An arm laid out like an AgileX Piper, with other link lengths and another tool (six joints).
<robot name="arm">
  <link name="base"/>
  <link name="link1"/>
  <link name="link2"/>
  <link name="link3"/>
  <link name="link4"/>
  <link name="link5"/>
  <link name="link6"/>
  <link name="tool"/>
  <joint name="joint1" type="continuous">
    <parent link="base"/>
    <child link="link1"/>
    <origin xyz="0 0 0.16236" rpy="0 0 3.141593"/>
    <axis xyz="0 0 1"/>
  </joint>
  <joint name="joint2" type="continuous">
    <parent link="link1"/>
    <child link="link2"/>
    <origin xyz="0 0 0" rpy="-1.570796 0 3.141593"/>
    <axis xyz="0 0 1"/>
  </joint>
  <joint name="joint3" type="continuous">
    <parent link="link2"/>
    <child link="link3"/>
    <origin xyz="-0.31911 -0.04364 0" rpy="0 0 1.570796"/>
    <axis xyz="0 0 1"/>
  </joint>
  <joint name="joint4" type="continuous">
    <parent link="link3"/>
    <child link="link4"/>
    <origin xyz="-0.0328 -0.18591 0" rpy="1.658 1.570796 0"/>
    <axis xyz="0 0 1"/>
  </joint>
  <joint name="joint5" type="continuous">
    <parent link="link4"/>
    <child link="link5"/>
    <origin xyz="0 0 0" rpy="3.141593 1.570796 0"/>
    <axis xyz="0 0 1"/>
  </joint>
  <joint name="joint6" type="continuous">
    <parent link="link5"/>
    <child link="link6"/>
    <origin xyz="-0.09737 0 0" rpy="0 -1.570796 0"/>
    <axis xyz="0 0 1"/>
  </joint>
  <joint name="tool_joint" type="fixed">
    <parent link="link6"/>
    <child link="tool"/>
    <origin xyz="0.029 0.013 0.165" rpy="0 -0.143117 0.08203"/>
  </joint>
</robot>
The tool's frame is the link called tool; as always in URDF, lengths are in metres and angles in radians. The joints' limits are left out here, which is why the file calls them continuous.
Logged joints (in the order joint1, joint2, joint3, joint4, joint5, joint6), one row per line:
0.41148 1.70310 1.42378 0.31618 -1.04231 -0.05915
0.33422 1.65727 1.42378 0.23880 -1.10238 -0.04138
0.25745 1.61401 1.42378 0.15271 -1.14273 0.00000
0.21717 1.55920 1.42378 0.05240 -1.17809 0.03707
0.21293 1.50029 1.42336 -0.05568 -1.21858 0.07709
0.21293 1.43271 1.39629 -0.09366 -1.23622 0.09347
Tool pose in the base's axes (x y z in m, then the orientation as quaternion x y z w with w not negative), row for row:
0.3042 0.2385 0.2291 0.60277 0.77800 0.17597 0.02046
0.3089 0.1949 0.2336 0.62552 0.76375 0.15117 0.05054
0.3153 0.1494 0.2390 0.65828 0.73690 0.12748 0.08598
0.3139 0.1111 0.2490 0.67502 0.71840 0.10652 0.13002
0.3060 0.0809 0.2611 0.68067 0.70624 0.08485 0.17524
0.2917 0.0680 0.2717 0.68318 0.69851 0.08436 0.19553
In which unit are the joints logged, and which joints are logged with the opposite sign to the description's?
The joints are logged in radians. Opposite sign: joint3, joint5.
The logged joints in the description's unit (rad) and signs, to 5 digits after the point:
0.41148 1.70310 -1.42378 0.31618 1.04231 -0.05915
0.33422 1.65727 -1.42378 0.23880 1.10238 -0.04138
0.25745 1.61401 -1.42378 0.15271 1.14273 0.00000
0.21717 1.55920 -1.42378 0.05240 1.17809 0.03707
0.21293 1.50029 -1.42336 -0.05568 1.21858 0.07709
0.21293 1.43271 -1.39629 -0.09366 1.23622 0.09347

